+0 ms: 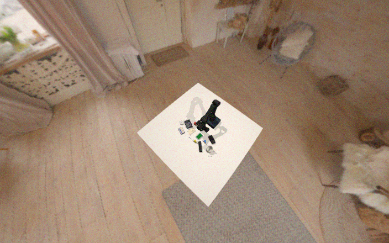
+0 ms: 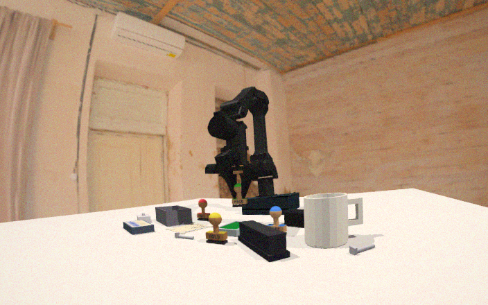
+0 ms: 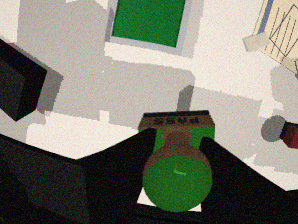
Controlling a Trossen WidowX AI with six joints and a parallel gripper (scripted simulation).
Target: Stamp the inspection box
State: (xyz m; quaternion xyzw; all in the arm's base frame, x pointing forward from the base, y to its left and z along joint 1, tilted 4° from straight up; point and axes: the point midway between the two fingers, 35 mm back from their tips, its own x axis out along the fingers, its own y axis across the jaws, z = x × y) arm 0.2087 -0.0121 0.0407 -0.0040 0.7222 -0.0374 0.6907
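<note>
Right now my gripper tip is 9 cm short of the green ink pad, 3 cm to the right of it and 7 cm above it. Also, from my gripper tip: blue-knobbed stamp (10 cm ahead, 13 cm to the left, 5 cm below); then cream card (10 cm ahead, 10 cm to the right, 7 cm below); then red-knobbed stamp (2 cm behind, 13 cm to the right, 5 cm below).
</note>
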